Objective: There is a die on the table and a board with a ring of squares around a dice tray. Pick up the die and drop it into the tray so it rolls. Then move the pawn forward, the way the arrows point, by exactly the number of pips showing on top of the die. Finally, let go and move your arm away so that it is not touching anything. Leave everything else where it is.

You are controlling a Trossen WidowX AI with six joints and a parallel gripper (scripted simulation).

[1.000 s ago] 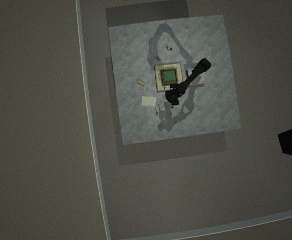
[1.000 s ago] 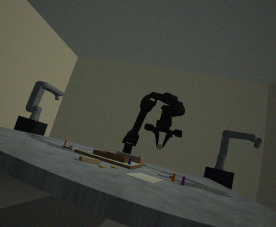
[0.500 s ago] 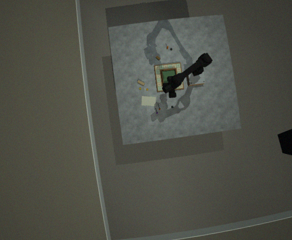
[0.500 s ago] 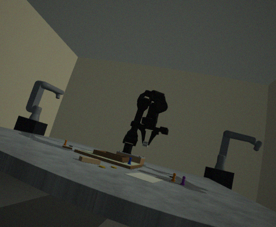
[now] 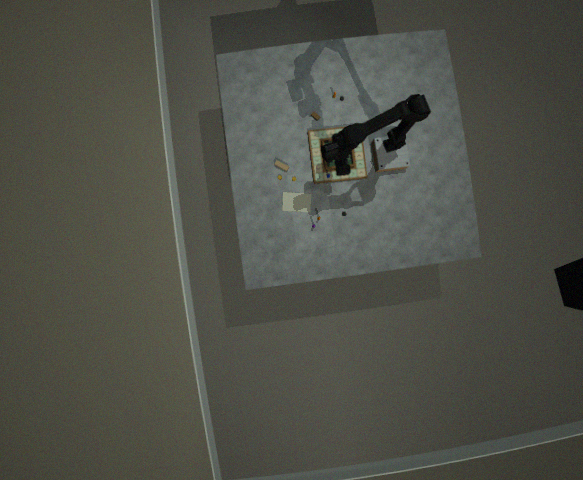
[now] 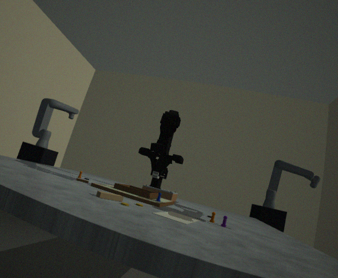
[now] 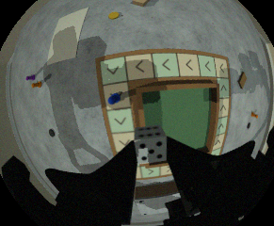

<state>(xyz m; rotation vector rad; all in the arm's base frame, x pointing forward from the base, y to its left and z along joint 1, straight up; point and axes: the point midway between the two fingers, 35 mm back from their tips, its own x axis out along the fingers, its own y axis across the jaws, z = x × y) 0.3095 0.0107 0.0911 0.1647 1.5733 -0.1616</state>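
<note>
My gripper tip is 8 cm above the blue pawn, 4 cm to the right of it and 4 cm short of it. From my gripper tip the other things lie so: white die: right at my gripper tip; green dice tray: 10 cm below, 6 cm to the right, 4 cm behind; cream card: 24 cm ahead, 11 cm to the left, 11 cm below.
</note>
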